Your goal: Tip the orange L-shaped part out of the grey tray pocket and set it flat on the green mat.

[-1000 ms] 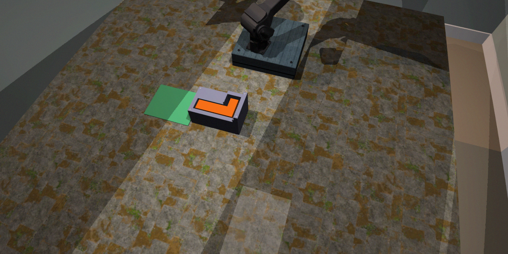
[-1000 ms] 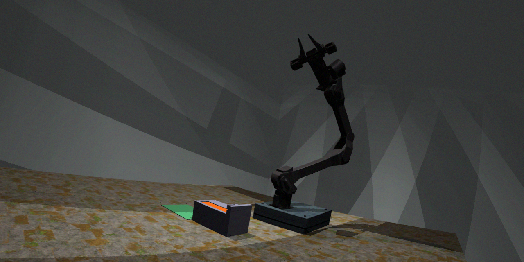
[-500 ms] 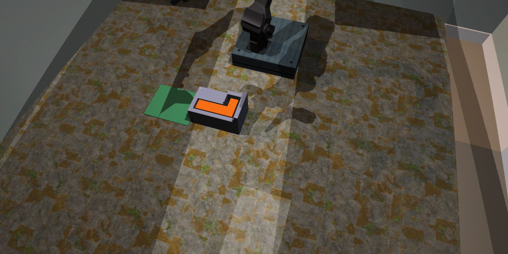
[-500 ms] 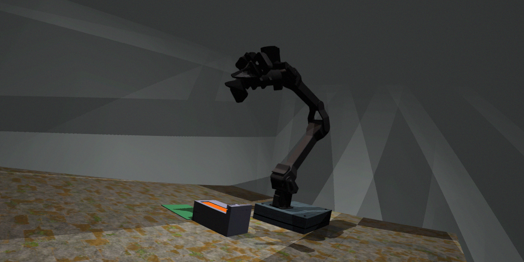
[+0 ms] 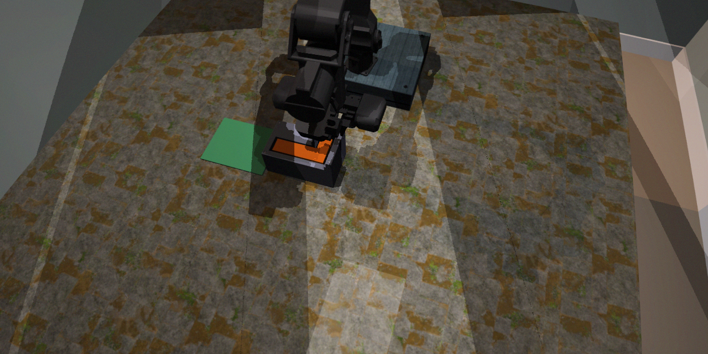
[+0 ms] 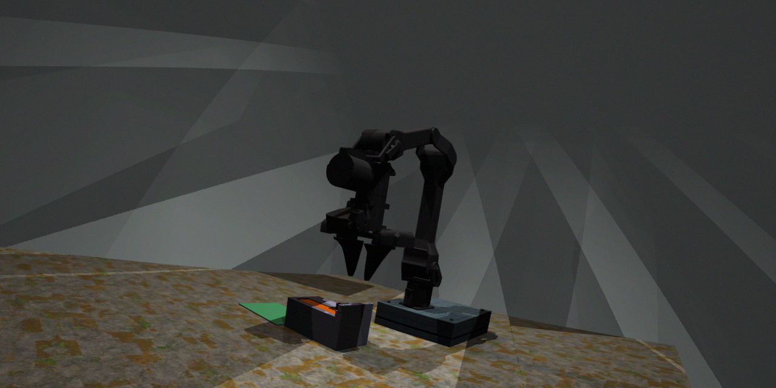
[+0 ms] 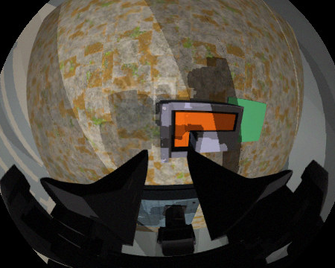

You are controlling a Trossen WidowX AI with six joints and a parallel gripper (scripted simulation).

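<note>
My gripper tip is now 50 mm to the left of the orange L-shaped part and 90 mm above it. From my gripper tip the other things lie so: green mat (30 mm ahead, 220 mm to the right, 150 mm below).
</note>
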